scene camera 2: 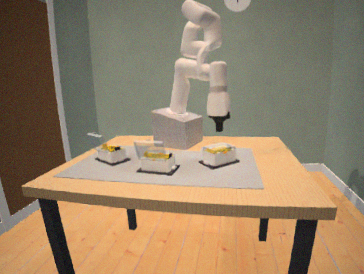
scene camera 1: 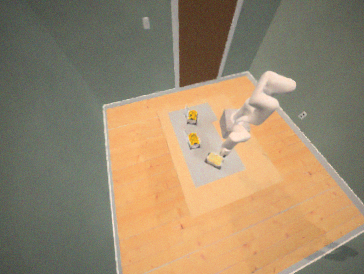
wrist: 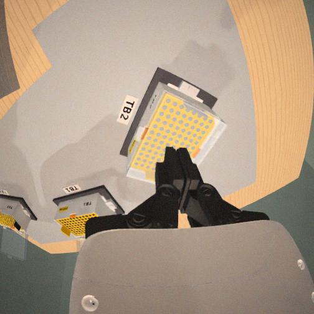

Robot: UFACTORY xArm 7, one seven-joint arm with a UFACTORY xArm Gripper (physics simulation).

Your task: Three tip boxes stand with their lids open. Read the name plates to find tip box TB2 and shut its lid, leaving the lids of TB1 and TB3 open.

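Frame: origin at the arm's base, x ahead, y left, z up, level; millimetres.
Where they show: gripper, fingertip midpoint: (scene camera 2: 219, 131) (scene camera 1: 221, 154); arm's base, link origin: (scene camera 2: 176, 113) (scene camera 1: 237, 118).
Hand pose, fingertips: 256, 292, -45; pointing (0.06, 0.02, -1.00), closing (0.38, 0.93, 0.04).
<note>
Each offset is from my fingertips to the centre of the thing, as dx, dy, dz. "pt": to the spot under its first point. Level surfaces: height alone.
Tip box TB2 {+26, -4, -97} (scene camera 1: 215, 160) (scene camera 2: 219, 156) (wrist: 175, 132), with its name plate (wrist: 127, 109) beside it, has its clear lid lying flat over the yellow tip rack; I cannot tell if it is latched. Tip box TB1 {+163, -231, -103} (scene camera 1: 194, 140) (scene camera 2: 158, 165) (wrist: 75, 210) is in the middle, its clear lid {pt +258, -227, -10} (scene camera 2: 148, 146) standing open. The third box {+103, -506, -103} (scene camera 1: 192, 117) (scene camera 2: 112, 154) (wrist: 17, 207) is farthest from TB2, its lid {pt +191, -537, +6} (scene camera 2: 94, 135) (wrist: 13, 246) open; its plate is too small to read. My gripper (scene camera 2: 219, 130) (wrist: 172, 161) is shut and empty, above and apart from TB2, on its robot-base side.
The boxes stand on a grey mat {dz -136} (scene camera 1: 200, 175) (scene camera 2: 225, 180) (wrist: 90, 75) on the wooden table {dz -139} (scene camera 1: 270, 172) (scene camera 2: 285, 192) (wrist: 280, 75). The robot's block-shaped base (scene camera 2: 177, 131) stands behind the mat in scene camera 2.
</note>
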